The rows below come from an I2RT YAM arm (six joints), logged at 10 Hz.
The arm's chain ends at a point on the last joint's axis. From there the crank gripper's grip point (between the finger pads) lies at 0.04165 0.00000 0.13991 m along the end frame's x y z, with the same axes.
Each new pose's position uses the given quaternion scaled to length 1; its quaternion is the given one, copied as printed.
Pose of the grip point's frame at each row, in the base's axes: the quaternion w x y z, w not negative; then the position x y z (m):
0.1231, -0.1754, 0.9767, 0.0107, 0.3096, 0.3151, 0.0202
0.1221, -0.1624, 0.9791, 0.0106, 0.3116, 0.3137, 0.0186
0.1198, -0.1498, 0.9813, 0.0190, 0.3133, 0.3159, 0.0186
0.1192, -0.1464, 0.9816, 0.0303, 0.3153, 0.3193, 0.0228
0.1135, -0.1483, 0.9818, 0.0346, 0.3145, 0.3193, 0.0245
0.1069, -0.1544, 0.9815, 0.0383, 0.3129, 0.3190, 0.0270
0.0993, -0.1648, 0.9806, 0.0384, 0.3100, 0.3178, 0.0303
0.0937, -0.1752, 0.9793, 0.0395, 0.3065, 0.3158, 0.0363
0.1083, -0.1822, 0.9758, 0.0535, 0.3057, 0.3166, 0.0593
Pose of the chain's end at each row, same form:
0.1231, -0.1754, 0.9767, 0.0107, 0.3143, 0.3203, 0.1660
0.1221, -0.1624, 0.9791, 0.0106, 0.3168, 0.3184, 0.1644
0.1198, -0.1498, 0.9813, 0.0190, 0.3198, 0.3177, 0.1644
0.1192, -0.1464, 0.9816, 0.0303, 0.3225, 0.3178, 0.1686
0.1135, -0.1483, 0.9818, 0.0346, 0.3235, 0.3169, 0.1702
0.1069, -0.1544, 0.9815, 0.0383, 0.3239, 0.3161, 0.1725
0.0993, -0.1648, 0.9806, 0.0384, 0.3231, 0.3158, 0.1757
0.0937, -0.1752, 0.9793, 0.0395, 0.3211, 0.3144, 0.1815
0.1083, -0.1822, 0.9758, 0.0535, 0.3168, 0.3108, 0.2047

